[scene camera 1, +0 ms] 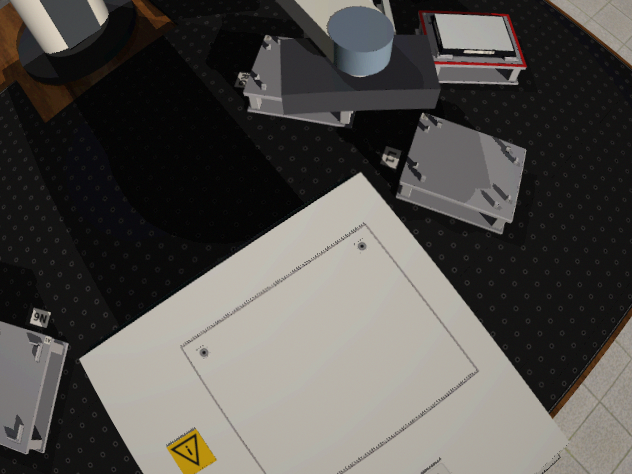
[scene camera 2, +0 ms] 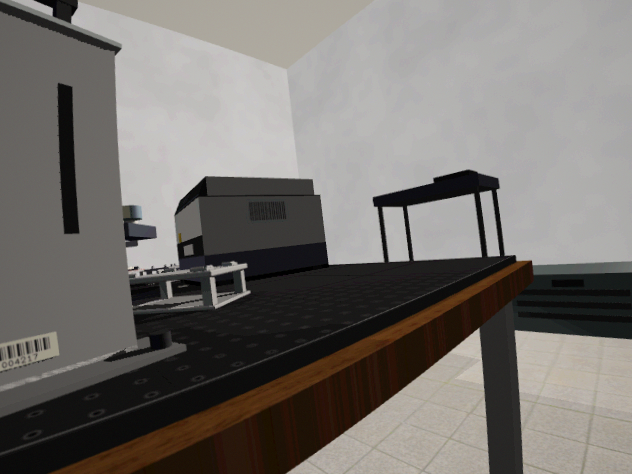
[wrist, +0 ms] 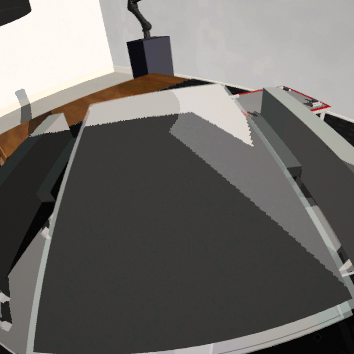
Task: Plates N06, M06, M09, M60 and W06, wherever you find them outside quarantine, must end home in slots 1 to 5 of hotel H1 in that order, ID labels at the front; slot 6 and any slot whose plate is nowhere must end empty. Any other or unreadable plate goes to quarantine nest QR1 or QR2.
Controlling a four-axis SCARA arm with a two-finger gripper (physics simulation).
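Seen in the pictures: gripper, fingertip midpoint: (wrist: 162, 114); arm's base at its link origin: (scene camera 1: 77, 34).
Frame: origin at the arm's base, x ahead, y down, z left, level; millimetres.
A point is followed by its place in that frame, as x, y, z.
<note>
My gripper (wrist: 162, 114) {442, -154, 293} is shut on a plate (wrist: 170, 225) {496, -150, 254}, which fills the middle of the wrist view, clear-edged and partly in shadow. The held plate's ID label is not readable. In scene camera 1 the dark wrist block (scene camera 1: 357, 76) {583, -207, 175} hangs over a grey nest (scene camera 1: 264, 63) {391, -63, 176} at the top middle and hides the fingers and plate. A red-rimmed quarantine nest (scene camera 1: 477, 64) {610, -63, 425} at the upper right holds a white-topped plate (scene camera 1: 472, 31) {565, -77, 464} with a black base; its label is too small to read. Another grey nest (scene camera 1: 454, 158) {696, -63, 262}, labelled L1, has corner posts and no plate. Hotel H1 cannot be identified.
A large cream instrument (scene camera 1: 326, 326) {772, -264, -47} fills the lower middle of scene camera 1. A grey nest (scene camera 1: 20, 382) {538, -63, -386} stands left of it. In scene camera 2, a tall grey housing (scene camera 2: 94, 204) {392, -126, -633} stands at the left, with a grey instrument (scene camera 2: 262, 224) {784, -145, -243} behind.
</note>
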